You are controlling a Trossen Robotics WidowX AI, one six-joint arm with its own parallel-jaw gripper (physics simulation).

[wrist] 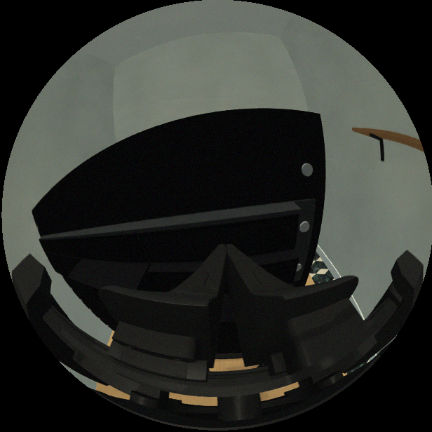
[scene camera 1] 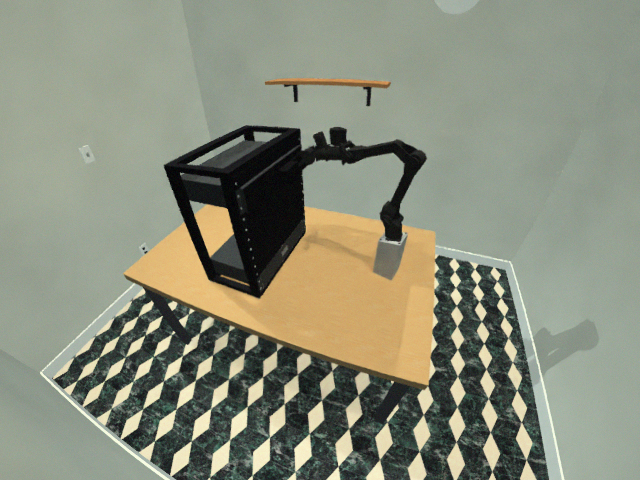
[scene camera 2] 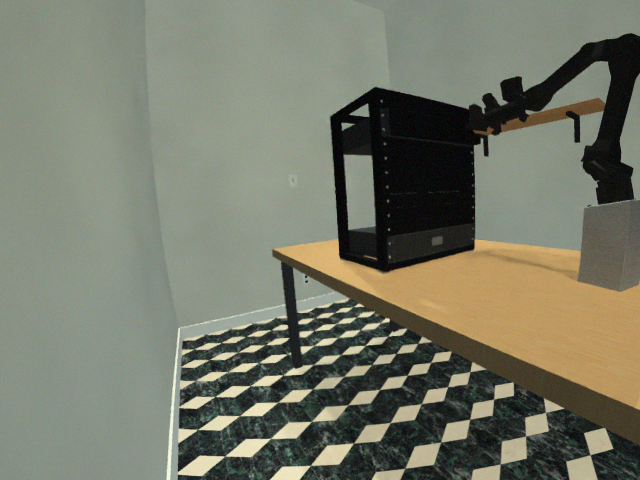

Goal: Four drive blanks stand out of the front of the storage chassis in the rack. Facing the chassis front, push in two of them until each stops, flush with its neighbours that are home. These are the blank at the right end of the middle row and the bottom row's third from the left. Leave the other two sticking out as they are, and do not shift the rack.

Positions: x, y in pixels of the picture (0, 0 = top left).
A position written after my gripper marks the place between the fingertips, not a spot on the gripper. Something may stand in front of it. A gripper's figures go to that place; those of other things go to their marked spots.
Labels:
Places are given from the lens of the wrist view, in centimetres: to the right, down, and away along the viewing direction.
my gripper (wrist: 224, 250): 0, 2, 10
black rack (wrist: 145, 212): -5, 0, 11

